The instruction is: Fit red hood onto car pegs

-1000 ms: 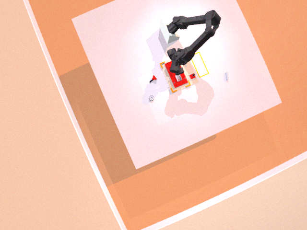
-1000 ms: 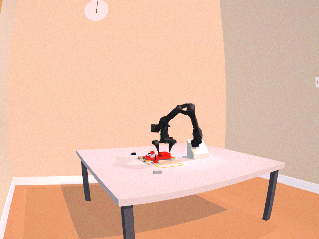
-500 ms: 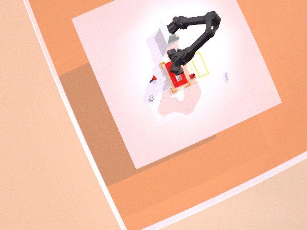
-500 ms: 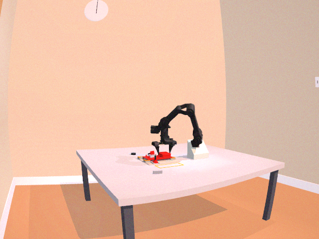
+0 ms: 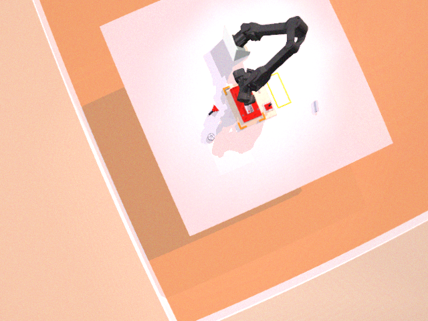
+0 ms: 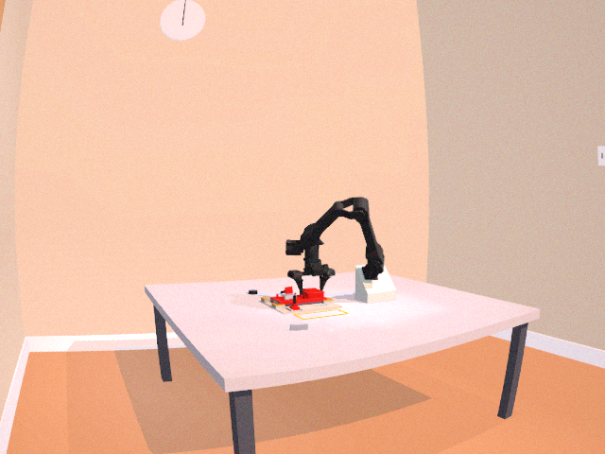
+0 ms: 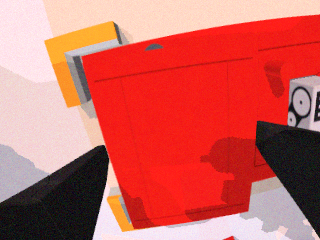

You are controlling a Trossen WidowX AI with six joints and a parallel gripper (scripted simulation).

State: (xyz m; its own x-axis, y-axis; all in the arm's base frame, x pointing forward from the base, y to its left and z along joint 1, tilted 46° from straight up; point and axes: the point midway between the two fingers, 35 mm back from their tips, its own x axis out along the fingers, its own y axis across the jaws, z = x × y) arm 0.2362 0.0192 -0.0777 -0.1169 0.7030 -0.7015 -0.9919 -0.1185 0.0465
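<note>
Now: the grey engine block 100 mm ahead of my gripper tip, 20 mm to the left of it and 10 mm below it. From my gripper tip the other things lie so: hood: 10 mm above; then black wheel: 180 mm ahead, 230 mm to the right, 30 mm below.
</note>
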